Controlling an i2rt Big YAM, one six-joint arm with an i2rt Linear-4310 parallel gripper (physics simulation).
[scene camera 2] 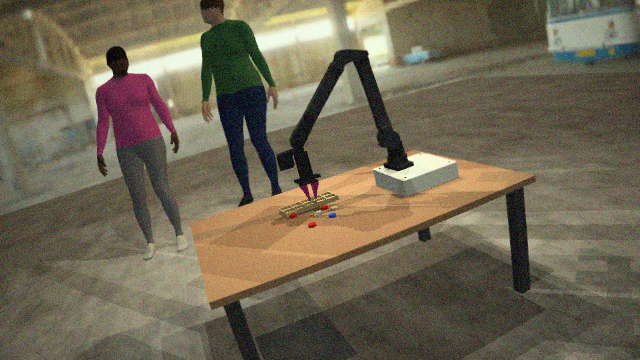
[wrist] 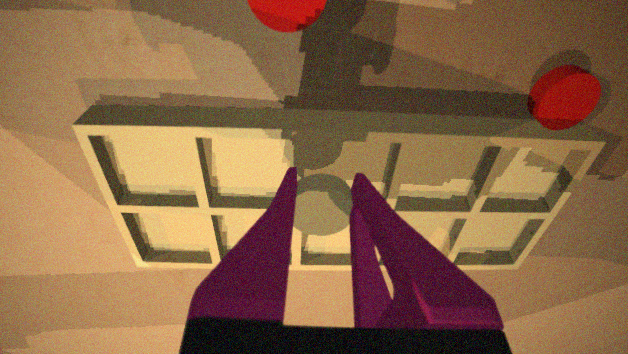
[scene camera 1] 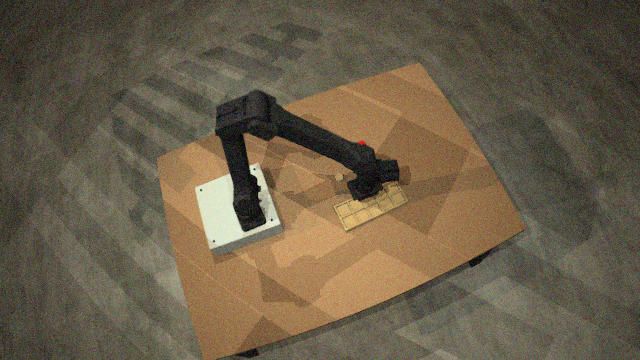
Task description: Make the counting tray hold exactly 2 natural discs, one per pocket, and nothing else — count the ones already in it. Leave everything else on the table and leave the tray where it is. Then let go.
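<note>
My gripper (scene camera 2: 312, 200) (wrist: 324, 180) is shut on a pale natural disc (wrist: 322, 215), held flat between the purple fingertips above the middle of the counting tray (scene camera 1: 352, 218) (scene camera 2: 286, 212) (wrist: 200, 118). The tray is pale wood with two rows of pockets. The pockets that show hold no discs; those behind the fingers and the held disc are partly hidden. In scene camera 1 the wrist hides the fingertips. Another natural disc (scene camera 1: 339, 177) (scene camera 2: 334, 207) lies on the table beside the tray.
A red disc (scene camera 2: 324, 207) (wrist: 287, 10) lies near the tray's long side. Another red disc (scene camera 2: 293, 215) (wrist: 565, 97) lies close to one end. A third red disc (scene camera 2: 312, 224), a blue disc (scene camera 2: 332, 215) and a small pale piece (scene camera 2: 319, 213) lie farther out. Two people stand behind the table.
</note>
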